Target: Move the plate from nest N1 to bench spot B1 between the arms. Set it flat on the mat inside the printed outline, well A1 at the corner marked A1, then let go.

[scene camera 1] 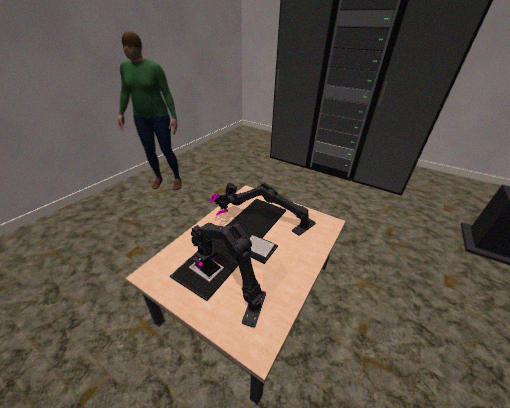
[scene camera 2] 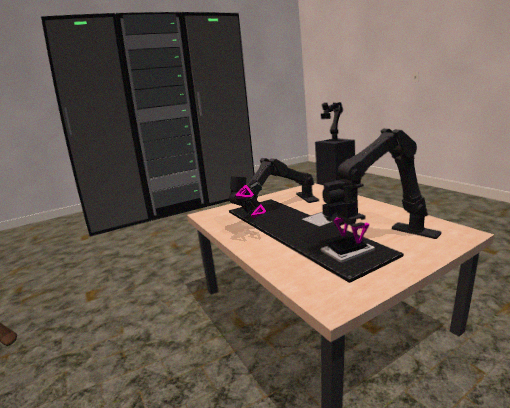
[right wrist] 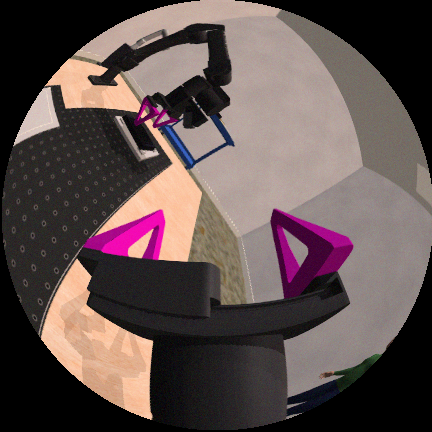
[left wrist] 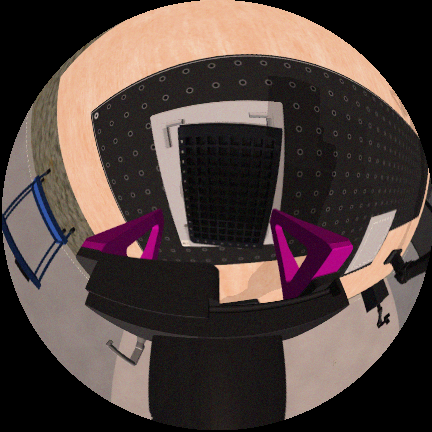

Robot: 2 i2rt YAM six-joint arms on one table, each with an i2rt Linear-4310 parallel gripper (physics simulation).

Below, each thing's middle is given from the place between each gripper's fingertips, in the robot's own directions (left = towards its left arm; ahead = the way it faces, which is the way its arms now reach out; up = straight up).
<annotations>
My right hand is 31 cm to the right of the black well plate [left wrist: 229, 171], 18 cm past it and 14 cm above it.
Right now my left hand is 20 mm above the black well plate, 10 mm to the left of it and 10 mm short of it.
</annotations>
